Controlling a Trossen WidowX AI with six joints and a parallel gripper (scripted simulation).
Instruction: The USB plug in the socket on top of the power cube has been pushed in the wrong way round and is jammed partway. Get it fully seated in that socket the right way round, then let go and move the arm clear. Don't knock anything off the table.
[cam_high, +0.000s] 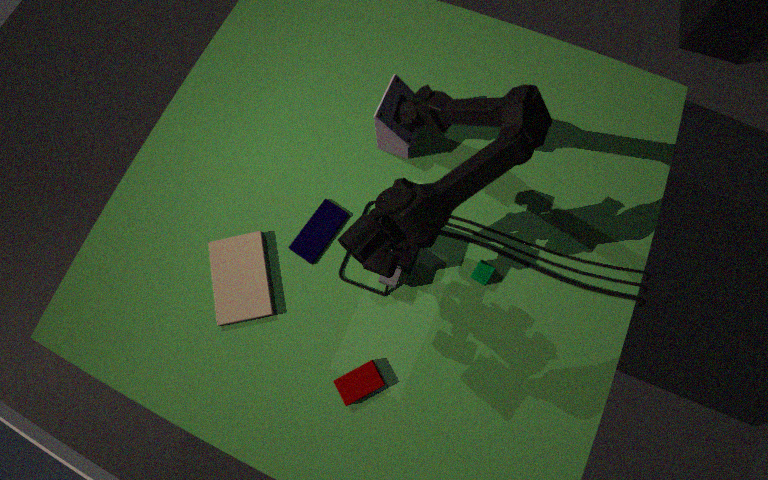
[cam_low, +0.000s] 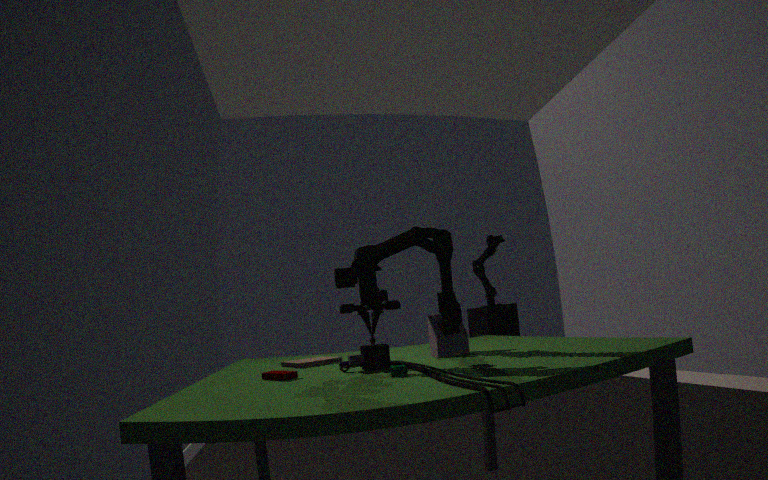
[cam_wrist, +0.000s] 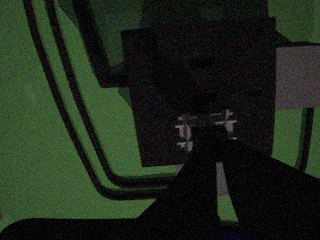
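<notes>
The pale-framed socket is 10 mm to the right of my gripper tip and 40 mm below it. Round my gripper tip: dark blue block 190 mm to the right, 110 mm below; red block 300 mm ahead, 10 mm to the left, 100 mm below; small green cube 10 mm behind, 200 mm to the left, 100 mm below.
</notes>
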